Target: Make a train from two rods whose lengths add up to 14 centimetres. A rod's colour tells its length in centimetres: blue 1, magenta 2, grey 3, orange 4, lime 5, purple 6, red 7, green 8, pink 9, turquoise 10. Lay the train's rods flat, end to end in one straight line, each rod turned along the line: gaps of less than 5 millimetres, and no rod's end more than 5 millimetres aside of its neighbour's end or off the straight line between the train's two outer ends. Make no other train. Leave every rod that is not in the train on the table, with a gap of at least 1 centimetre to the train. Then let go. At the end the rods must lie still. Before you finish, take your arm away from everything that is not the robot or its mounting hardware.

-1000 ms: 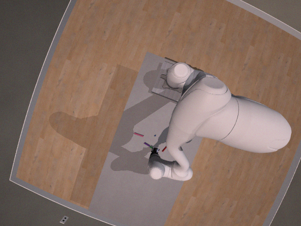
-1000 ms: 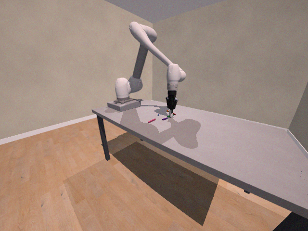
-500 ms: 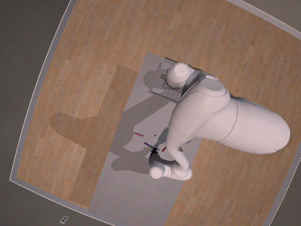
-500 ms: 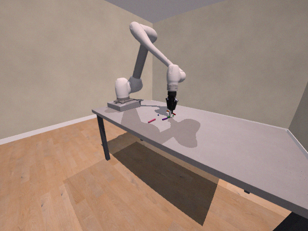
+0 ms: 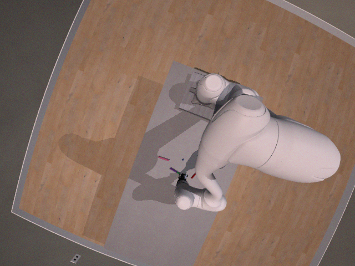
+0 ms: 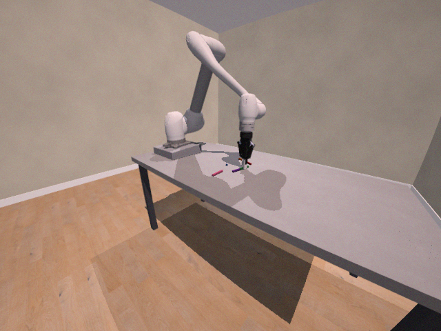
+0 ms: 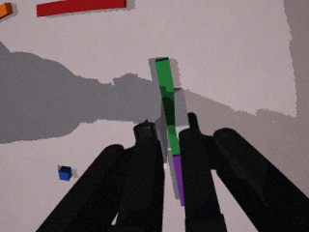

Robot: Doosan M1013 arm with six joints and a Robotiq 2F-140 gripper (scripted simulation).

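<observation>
Right now the green rod is 30 mm below my hand. From my hand the other things lie so: purple rod 20 mm behind, 70 mm to the right, 30 mm below; red rod 20 mm behind, 100 mm to the left, 30 mm below; small blue rod 120 mm behind, 20 mm to the right, 30 mm below.
</observation>
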